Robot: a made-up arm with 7 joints.
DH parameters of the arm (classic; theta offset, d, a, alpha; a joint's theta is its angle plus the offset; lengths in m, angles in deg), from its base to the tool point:
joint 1: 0 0.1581 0.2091 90
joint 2: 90 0.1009 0.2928 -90
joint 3: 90 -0.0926 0.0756 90
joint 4: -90 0.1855 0.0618 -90
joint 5: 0 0.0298 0.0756 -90
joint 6: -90 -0.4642 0.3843 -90
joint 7: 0 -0.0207 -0.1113 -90
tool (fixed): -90 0.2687 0 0
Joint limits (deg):
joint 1: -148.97..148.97
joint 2: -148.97..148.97
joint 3: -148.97..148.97
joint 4: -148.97..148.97
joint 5: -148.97..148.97
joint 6: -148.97..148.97
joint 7: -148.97..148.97
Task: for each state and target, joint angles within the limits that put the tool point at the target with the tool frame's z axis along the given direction. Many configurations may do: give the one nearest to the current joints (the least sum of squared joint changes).
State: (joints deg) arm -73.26 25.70 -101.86 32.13 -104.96 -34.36 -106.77
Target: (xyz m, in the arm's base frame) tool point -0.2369 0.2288 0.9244 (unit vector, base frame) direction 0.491 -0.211 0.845
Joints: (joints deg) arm -67.92 13.87 -100.40 8.53 -81.02 -35.10 -137.04
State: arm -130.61 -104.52 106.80 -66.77 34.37 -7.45 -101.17
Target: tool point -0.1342 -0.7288 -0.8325 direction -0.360 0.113 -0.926
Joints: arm -125.36 -98.46 112.64 -67.87 45.97 37.11 -89.52
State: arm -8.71 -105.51 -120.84 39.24 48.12 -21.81 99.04
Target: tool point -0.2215 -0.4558 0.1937 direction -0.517 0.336 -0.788
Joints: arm -37.45 -116.02 -148.97 43.04 -10.32 -44.18 85.50
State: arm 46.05 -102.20 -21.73 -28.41 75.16 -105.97 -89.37
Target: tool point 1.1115 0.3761 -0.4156 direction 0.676 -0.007 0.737
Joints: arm 53.48 -108.83 -23.06 -0.26 63.38 -123.95 -125.69
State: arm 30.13 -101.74 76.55 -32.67 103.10 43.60 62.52
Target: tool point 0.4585 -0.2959 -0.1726 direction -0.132 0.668 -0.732
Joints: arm 6.10 -96.28 113.09 -4.31 134.96 76.73 84.38
